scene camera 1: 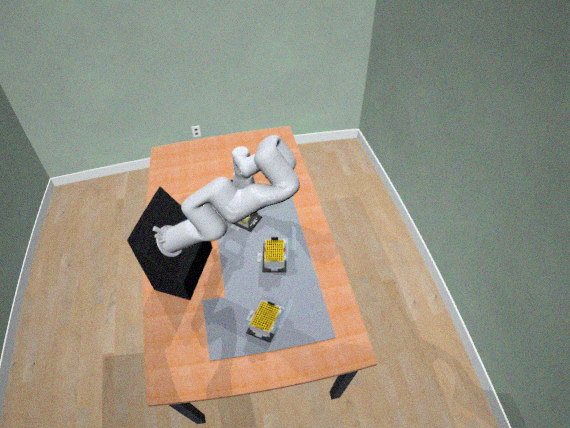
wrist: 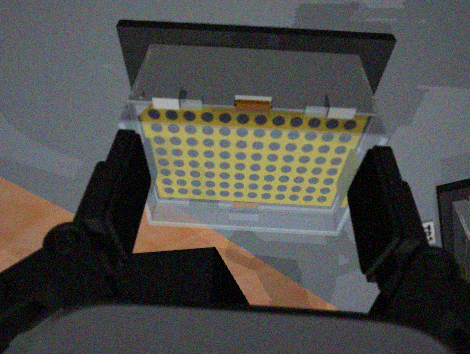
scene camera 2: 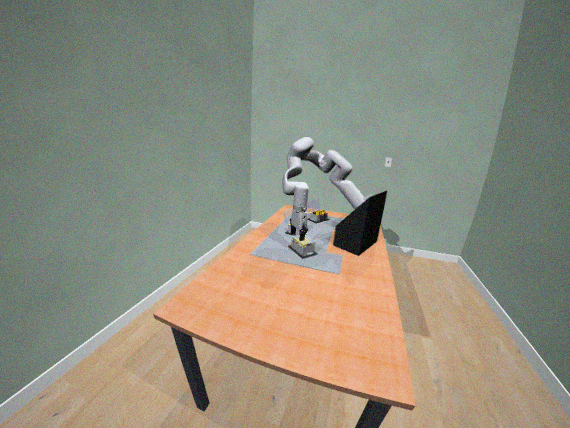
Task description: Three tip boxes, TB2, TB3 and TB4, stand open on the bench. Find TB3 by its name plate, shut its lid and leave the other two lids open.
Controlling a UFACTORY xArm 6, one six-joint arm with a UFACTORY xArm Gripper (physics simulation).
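Frame: origin at the arm's base, x right, y ahead, z up, level; millimetres.
Seen in the pictures: gripper, fingertip midpoint: (wrist: 251, 162) (scene camera 2: 297, 237); arm's base, link origin: (scene camera 1: 169, 241) (scene camera 2: 362, 207).
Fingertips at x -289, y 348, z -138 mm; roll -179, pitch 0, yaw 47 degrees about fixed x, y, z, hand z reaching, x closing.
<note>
Offsets run from my fingertips to a thing's top centre. "*": to the spot under its first point. Level surfaces: height alone.
The far box {dx +41, dy -37, dz -20 mm} (scene camera 1: 248, 221) (scene camera 2: 304, 248) (wrist: 242, 160) has a yellow tip rack. Its clear lid looks shut, lying over the rack in the wrist view. The middle box {dx +291, dy +72, dz -23 mm} (scene camera 1: 275, 250) and the box at the other end (scene camera 1: 265, 317) (scene camera 2: 318, 216) have clear lids standing open on their right in scene camera 1. Small white plates show on their left sides, too small to read, so I cannot tell which box is TB3. My gripper (scene camera 2: 297, 233) (wrist: 251, 162) is open and empty, low above the far box, fingers towards either side of its lid; the arm hides it in scene camera 1.
The boxes stand on a grey mat {dz -98 mm} (scene camera 1: 310, 320) (scene camera 2: 272, 250) on the orange bench {dz -101 mm} (scene camera 1: 185, 380) (scene camera 2: 280, 310). The black robot base block (scene camera 1: 187, 270) (scene camera 2: 362, 227) stands beside the mat. In the wrist view, part of a neighbouring box {* dx +241, dy +34, dz -90 mm} (wrist: 445, 215) shows at the right edge, with a small marked plate {* dx +274, dy +11, dz -96 mm} (wrist: 428, 232).
</note>
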